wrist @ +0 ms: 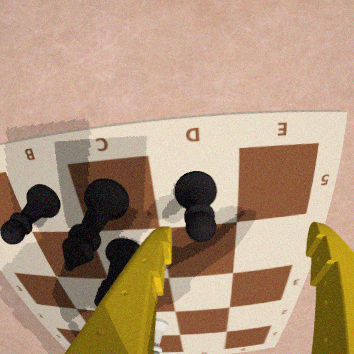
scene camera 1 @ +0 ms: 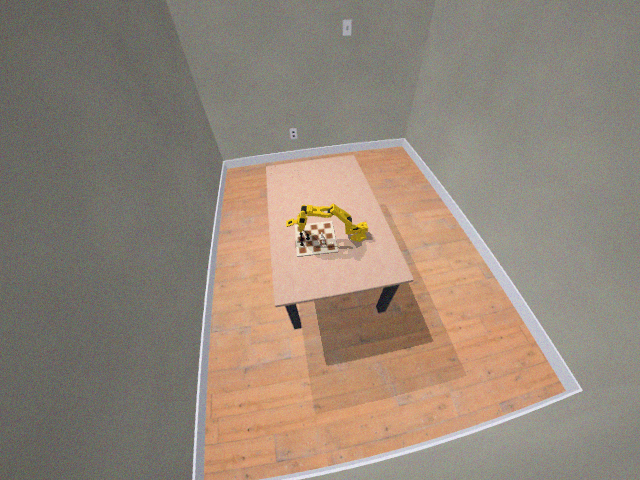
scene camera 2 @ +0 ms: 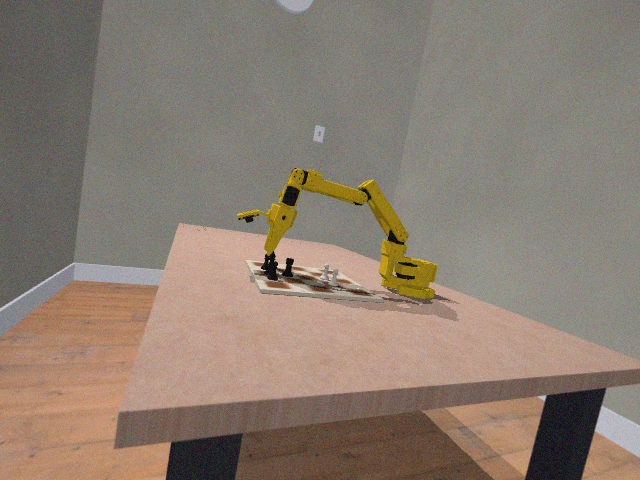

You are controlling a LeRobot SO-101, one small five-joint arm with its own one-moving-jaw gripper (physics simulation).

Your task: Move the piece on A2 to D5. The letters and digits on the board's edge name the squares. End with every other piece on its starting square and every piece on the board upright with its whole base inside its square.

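Frame: origin at the arm's base, x back, y right, z up, level; millimetres.
Seen in the pictures: hand, tool point: [wrist: 170, 240] [scene camera 1: 300, 231] [scene camera 2: 268, 253]; arm's base, link origin: [scene camera 1: 353, 234] [scene camera 2: 398, 290].
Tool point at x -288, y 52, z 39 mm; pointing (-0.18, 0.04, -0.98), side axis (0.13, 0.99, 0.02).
Pixels of each thing's top centre, then the offset from my tool point to it.
- board, top centre: [wrist: 143, 296] [scene camera 2: 307, 277] [scene camera 1: 315, 237] dy -33, dx +76, dz -33 mm
- tall black piece, top centre: [wrist: 66, 269] dy -32, dx -1, dz +11 mm
A black pawn [wrist: 196, 191] stands on D5 in the wrist view, upright as far as I can see, with its base inside the square. My gripper [scene camera 1: 301, 229] [scene camera 2: 268, 252] [wrist: 240, 228] is open with a wide gap. The pawn shows between and past the jaw tips, nearer the left jaw, with no jaw pressing on it. The left tip is by the C–D line and the right tip is over the E side. The board [scene camera 1: 310, 253] [scene camera 2: 320, 295] [wrist: 240, 126] carries no piece that I can make out on A2.
In the wrist view, a black pawn [wrist: 42, 201] stands on B5, a tall black piece [wrist: 106, 199] on C5 and another black piece [wrist: 121, 248] on C4, partly behind the left jaw. White pieces [scene camera 2: 325, 272] stand nearer the arm's base [scene camera 2: 408, 279].
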